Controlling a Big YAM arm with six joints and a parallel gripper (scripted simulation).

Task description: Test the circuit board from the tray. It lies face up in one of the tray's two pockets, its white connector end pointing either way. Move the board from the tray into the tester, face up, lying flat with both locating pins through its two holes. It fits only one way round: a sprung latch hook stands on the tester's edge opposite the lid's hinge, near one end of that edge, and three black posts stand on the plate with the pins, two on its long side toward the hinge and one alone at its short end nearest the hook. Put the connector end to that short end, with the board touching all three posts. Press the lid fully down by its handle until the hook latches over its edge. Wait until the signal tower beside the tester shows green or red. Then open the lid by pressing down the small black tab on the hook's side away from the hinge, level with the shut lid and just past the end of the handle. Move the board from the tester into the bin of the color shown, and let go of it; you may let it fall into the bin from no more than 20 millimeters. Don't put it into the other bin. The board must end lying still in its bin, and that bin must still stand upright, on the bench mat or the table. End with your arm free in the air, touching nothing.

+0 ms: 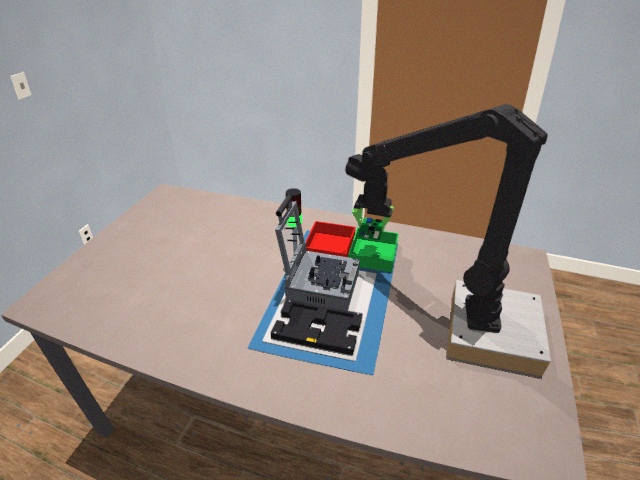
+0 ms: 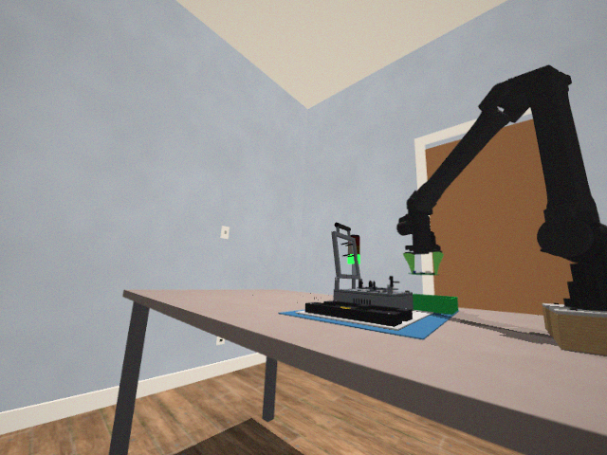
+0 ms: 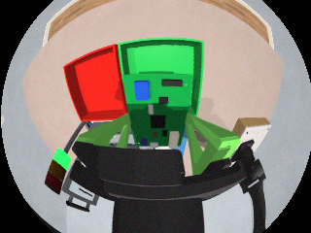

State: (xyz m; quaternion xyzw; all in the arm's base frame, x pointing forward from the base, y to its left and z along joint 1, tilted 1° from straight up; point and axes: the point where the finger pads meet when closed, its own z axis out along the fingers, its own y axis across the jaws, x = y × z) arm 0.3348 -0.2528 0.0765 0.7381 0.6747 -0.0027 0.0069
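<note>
Right now my hand is 110 mm above the green bin, 20 mm to the left of it and 10 mm past it. Round my hand: red bin: 140 mm ahead, 110 mm below, 30 mm to the right; tester plate: 180 mm to the left, 110 mm ahead, 50 mm below; green circuit board: right at my hand.
</note>
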